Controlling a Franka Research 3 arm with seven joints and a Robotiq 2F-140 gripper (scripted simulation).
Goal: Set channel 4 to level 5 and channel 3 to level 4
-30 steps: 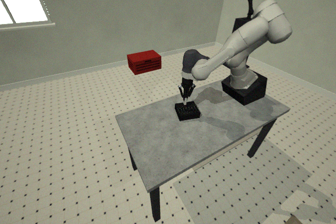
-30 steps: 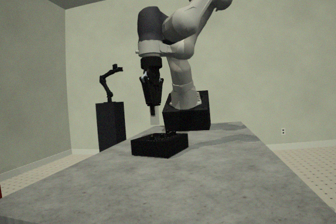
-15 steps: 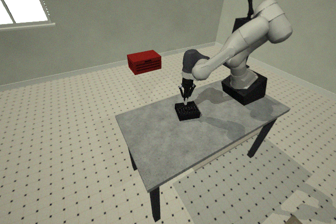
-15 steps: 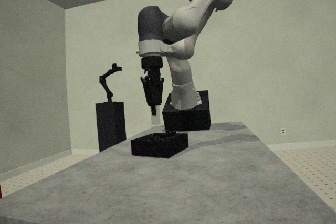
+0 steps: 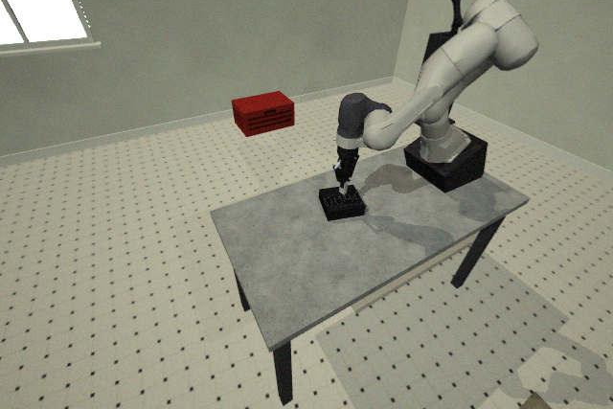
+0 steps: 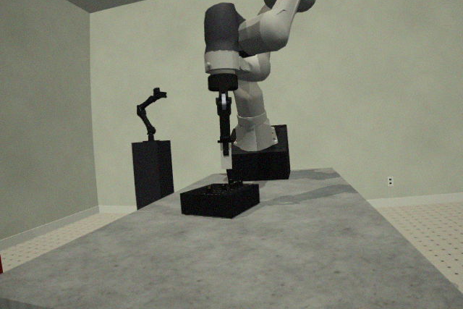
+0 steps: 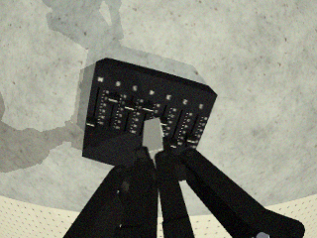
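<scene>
Now: the fader cap 8 cm below my hand, 1 cm to the left of it and 1 cm behind it. From my hand the other things lie so: fader 8 cm below, 1 cm to the right, 1 cm ahead.
</scene>
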